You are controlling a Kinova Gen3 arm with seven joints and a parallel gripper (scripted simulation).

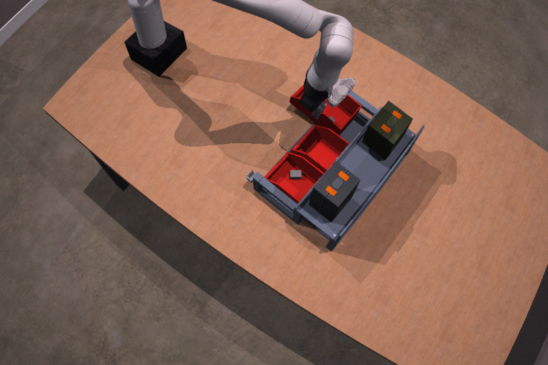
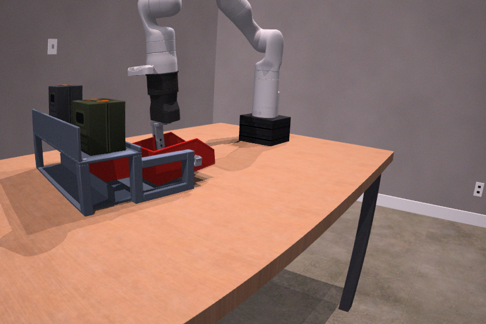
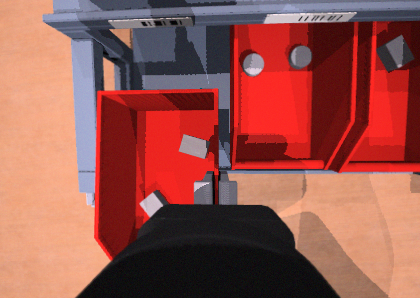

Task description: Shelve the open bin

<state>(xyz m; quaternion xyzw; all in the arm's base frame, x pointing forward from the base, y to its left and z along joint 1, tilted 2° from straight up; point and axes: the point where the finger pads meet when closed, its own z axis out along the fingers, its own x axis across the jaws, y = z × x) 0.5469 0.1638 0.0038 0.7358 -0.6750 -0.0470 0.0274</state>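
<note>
The shelf lip is 7 cm to the right of my hand and 8 cm below it. The rest, counted from my hand: black box: 20 cm ahead, 17 cm to the right, 8 cm above; green box: 18 cm ahead, 6 cm to the left, 6 cm above.
</note>
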